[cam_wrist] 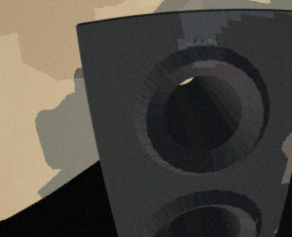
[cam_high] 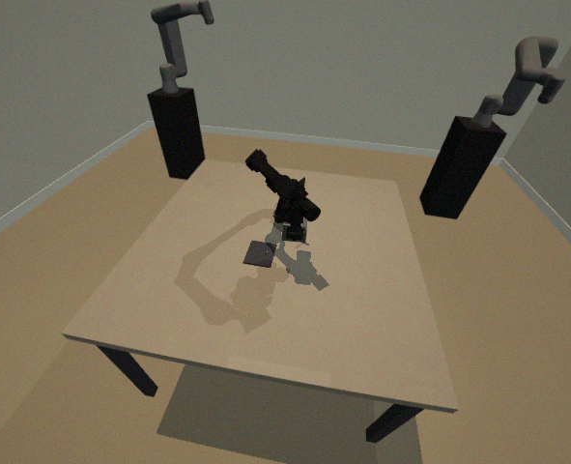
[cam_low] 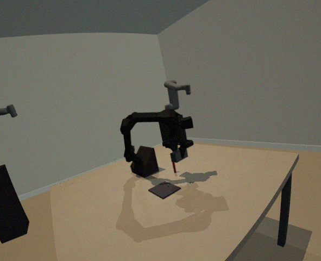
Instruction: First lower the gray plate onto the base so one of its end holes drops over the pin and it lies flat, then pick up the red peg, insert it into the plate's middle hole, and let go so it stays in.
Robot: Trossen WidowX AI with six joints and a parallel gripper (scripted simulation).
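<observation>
The dark square base lies 13 cm to the right of my gripper tip and 13 cm below it. Also, from my gripper tip: red peg (12 cm behind, 10 cm below, 3 cm to the left); gray plate (3 cm above).
</observation>
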